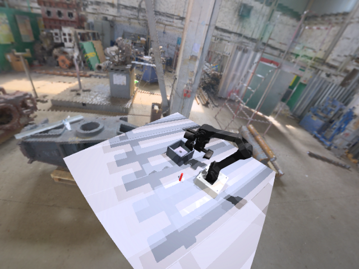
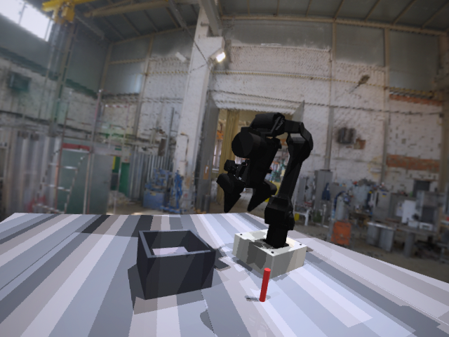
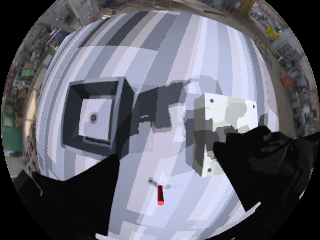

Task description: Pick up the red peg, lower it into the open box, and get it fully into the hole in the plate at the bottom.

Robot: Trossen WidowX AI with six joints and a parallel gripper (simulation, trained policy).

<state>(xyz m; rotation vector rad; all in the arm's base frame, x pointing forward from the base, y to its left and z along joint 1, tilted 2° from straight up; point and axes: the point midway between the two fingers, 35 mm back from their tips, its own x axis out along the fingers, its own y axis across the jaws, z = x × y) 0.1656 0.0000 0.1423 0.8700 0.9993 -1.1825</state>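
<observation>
The red peg lies 10 mm behind my gripper tip, 130 mm to the left of it and 140 mm below it. From my gripper tip the other things lie so: grey plate (160 mm ahead, 40 mm to the right, 140 mm below); dark grey box (160 mm ahead, 40 mm to the right, 160 mm below).
</observation>
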